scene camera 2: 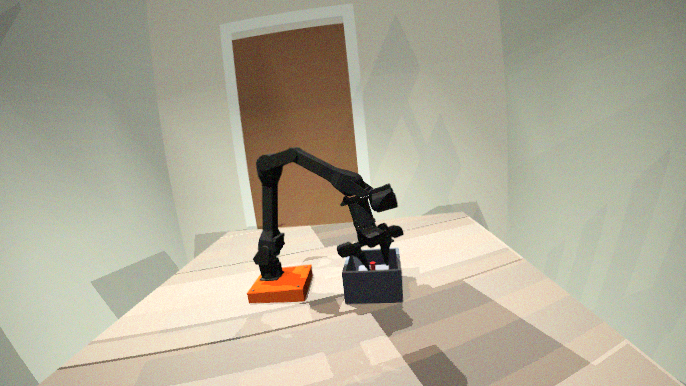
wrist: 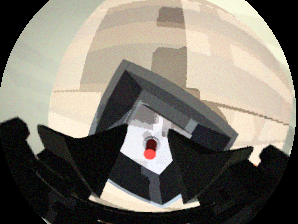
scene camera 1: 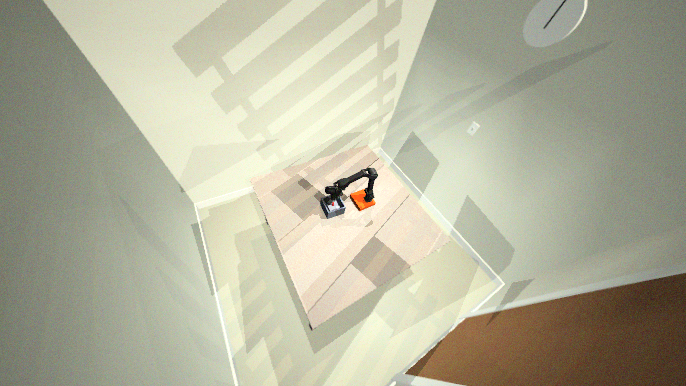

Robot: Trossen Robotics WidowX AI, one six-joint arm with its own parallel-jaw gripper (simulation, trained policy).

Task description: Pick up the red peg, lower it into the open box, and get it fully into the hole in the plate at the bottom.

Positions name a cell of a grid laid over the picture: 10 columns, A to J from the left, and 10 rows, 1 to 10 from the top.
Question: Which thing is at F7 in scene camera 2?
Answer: The gripper.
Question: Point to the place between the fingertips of the gripper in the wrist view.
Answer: At E6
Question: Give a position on a box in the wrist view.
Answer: E4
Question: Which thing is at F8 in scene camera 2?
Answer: A box.
